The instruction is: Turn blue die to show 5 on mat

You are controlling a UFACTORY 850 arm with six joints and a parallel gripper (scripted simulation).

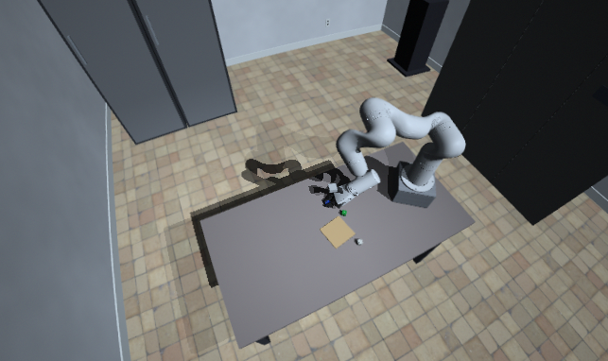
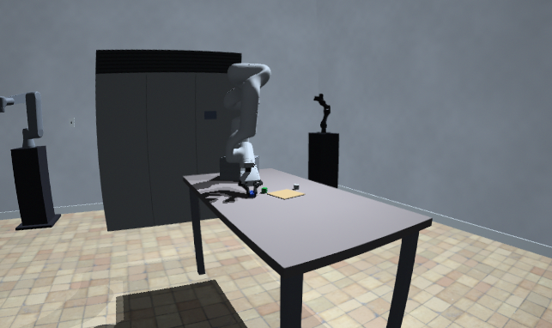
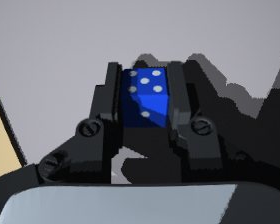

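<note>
My gripper is now 10 mm short of the blue die and 10 mm above it. From my hand the other things lie so: white die: 40 mm behind, 280 mm to the left, 10 mm below; green die: 50 mm behind, 90 mm to the left, 10 mm below; mat: 30 mm ahead, 170 mm to the left, 20 mm below.
</note>
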